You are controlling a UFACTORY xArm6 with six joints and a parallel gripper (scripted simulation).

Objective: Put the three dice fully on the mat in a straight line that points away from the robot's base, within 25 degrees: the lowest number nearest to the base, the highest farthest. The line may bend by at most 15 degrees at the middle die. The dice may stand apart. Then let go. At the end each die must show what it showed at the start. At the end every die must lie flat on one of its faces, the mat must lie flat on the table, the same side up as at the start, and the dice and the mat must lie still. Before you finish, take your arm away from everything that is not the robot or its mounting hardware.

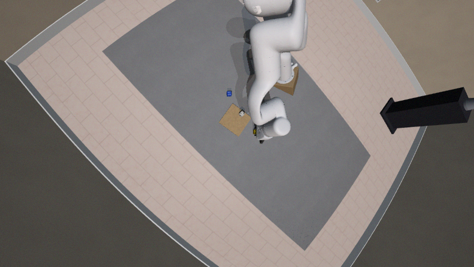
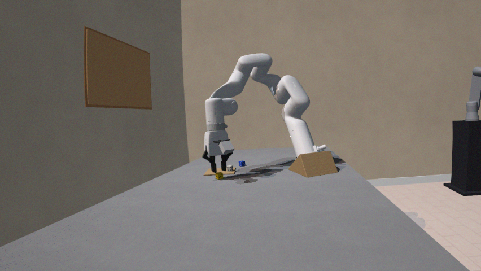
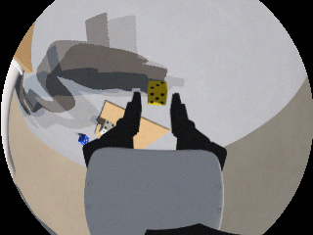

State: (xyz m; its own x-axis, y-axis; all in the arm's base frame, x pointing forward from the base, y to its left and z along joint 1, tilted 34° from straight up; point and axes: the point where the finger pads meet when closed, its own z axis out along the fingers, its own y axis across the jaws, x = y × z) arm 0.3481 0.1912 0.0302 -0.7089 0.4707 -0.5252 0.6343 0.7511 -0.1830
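Now: the yellow die 40 mm below my hand. Round my hand: blue die (20 mm behind, 270 mm to the right, 40 mm below); tan mat (50 mm ahead, 130 mm to the right, 50 mm below); white die (130 mm to the right, 30 mm below).
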